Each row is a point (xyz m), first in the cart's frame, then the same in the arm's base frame.
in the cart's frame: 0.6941 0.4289 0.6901
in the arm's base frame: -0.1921 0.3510 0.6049
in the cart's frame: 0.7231 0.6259 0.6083
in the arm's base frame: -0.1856 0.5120 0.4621
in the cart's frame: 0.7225 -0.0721 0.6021
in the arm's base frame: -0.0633 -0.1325 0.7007
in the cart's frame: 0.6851 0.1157 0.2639
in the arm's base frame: -0.0800 -0.0779 0.3163
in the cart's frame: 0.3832 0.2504 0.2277
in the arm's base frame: -0.3915 -0.0313 0.2094
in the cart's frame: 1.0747 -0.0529 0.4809
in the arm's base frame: 0.2946 -0.0778 0.6111
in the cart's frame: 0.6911 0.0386 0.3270
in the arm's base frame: -0.0705 -0.1270 0.4026
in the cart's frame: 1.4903 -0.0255 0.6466
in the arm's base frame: 0.6682 0.0917 0.7918
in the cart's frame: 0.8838 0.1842 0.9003
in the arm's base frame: 0.0025 0.2354 0.9029
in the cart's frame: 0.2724 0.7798 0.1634
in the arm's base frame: -0.5817 0.4109 -0.0455
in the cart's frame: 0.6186 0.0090 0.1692
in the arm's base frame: -0.1113 -0.2213 0.2596
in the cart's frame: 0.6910 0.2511 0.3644
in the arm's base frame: -0.1135 0.0807 0.3631
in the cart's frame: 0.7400 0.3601 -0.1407
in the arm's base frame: -0.0066 0.0273 -0.1420
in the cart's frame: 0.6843 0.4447 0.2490
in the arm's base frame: -0.1359 0.2199 0.1871
